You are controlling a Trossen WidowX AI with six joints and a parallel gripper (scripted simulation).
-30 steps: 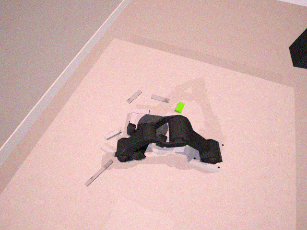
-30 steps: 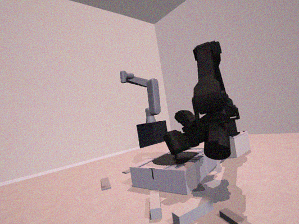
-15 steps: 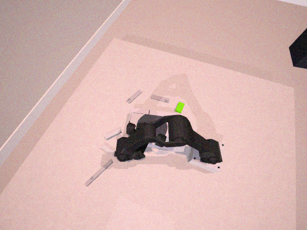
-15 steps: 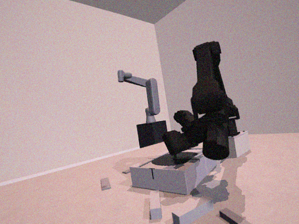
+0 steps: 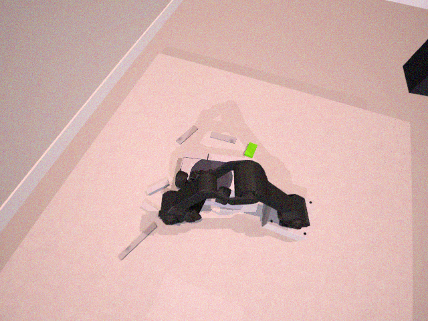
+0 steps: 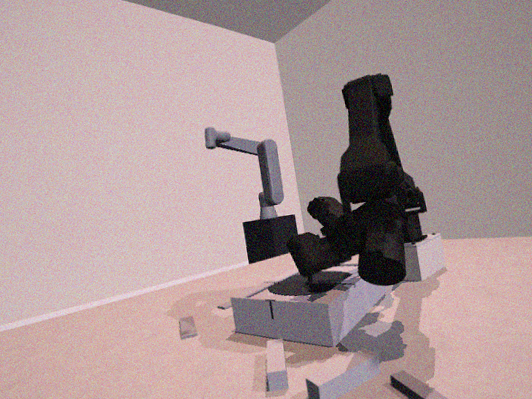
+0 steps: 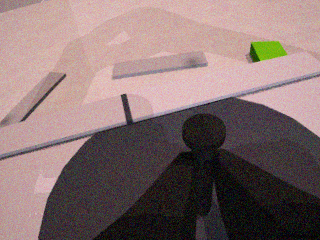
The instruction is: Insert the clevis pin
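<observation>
My gripper tip is 4 cm above the rimmed tray. The rest, counted from my gripper tip: steel pin (1 cm below); then green block (17 cm to the right, 13 cm behind, 8 cm below); then dark disc (3 cm below).
</observation>
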